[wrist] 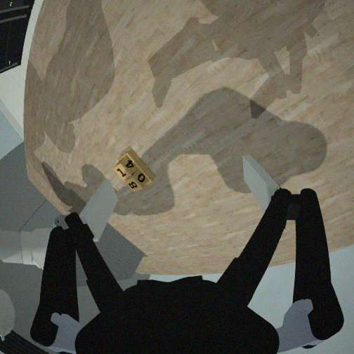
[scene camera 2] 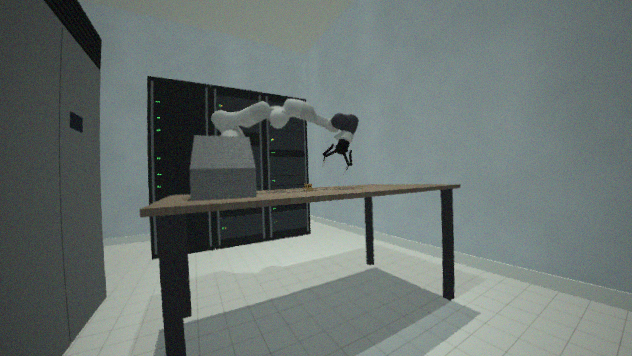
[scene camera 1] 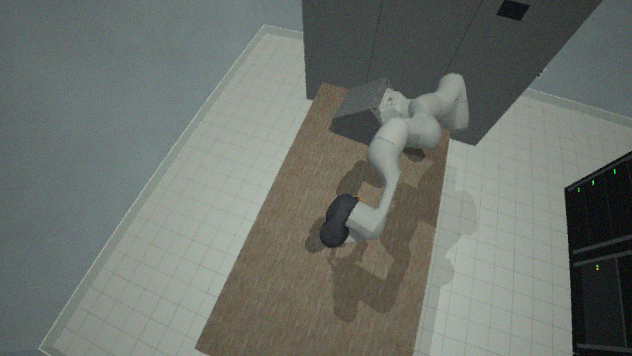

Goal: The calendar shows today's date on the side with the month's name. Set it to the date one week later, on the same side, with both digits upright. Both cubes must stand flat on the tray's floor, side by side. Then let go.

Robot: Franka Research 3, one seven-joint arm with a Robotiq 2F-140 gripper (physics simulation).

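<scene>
The small yellow calendar (scene camera 1: 361,200) (scene camera 2: 308,187) (wrist: 135,171) stands on the table. In the wrist view its two cubes sit side by side in the tray; 4 and 0 show on the faces toward the tray's long wall at the upper right, 1 and 8 on the neighbouring faces. All the digits look turned in this view, and the month's name cannot be read. In scene camera 1 the arm hides most of the calendar. My gripper (scene camera 2: 336,164) (wrist: 176,178) is wide open and empty, high above the table and to the right of the calendar in scene camera 2.
The wooden table (scene camera 1: 280,280) (scene camera 2: 400,189) (wrist: 225,225) carries the grey base block (scene camera 1: 357,107) (scene camera 2: 222,170) of the arm. A tall grey cabinet (scene camera 1: 400,40) (scene camera 2: 35,150) stands beside the table, and black server racks (scene camera 1: 600,225) (scene camera 2: 180,150) stand apart from it.
</scene>
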